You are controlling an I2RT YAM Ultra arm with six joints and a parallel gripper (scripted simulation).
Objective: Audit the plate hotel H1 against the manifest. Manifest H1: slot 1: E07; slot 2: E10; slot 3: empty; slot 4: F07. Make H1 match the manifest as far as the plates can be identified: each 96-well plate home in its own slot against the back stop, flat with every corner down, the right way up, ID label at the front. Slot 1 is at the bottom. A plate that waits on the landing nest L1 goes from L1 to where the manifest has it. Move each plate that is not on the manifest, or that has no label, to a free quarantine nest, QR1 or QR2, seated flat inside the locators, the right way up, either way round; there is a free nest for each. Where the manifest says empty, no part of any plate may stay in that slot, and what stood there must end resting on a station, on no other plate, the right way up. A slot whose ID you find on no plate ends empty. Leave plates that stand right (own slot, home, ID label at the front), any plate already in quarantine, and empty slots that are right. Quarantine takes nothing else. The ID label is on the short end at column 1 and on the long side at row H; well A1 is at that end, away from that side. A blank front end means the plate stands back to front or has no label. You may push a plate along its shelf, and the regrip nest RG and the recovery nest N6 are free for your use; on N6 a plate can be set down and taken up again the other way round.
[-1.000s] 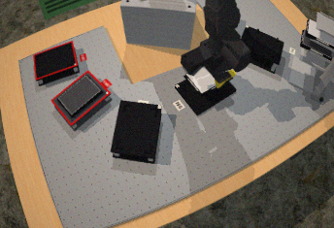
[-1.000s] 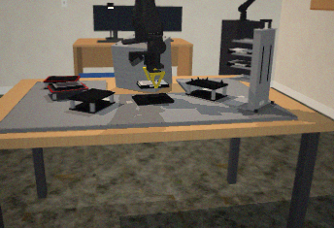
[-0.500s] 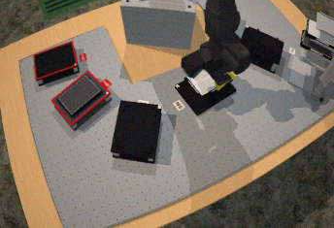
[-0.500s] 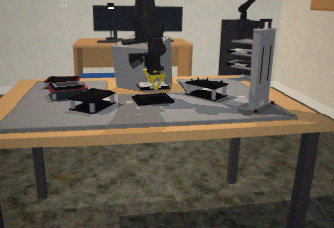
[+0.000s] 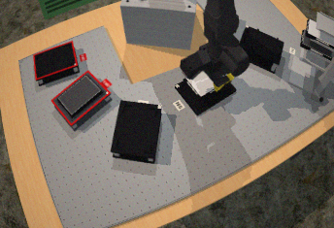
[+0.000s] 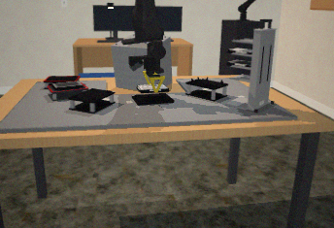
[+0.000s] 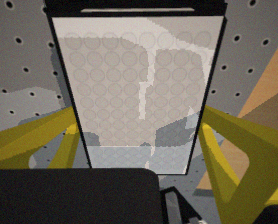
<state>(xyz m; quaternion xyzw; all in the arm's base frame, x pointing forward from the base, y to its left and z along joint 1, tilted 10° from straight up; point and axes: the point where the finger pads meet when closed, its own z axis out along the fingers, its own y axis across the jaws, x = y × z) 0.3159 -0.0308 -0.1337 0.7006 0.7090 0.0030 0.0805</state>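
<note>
My gripper is now 50 mm above the flat black recovery nest N6. From my hand the other things lie so: A1 mark (110 mm behind, 270 mm to the left); then black regrip nest RG (20 mm behind, 270 mm to the left); then black landing nest L1 (20 mm ahead, 270 mm to the right, 10 mm below).
</note>
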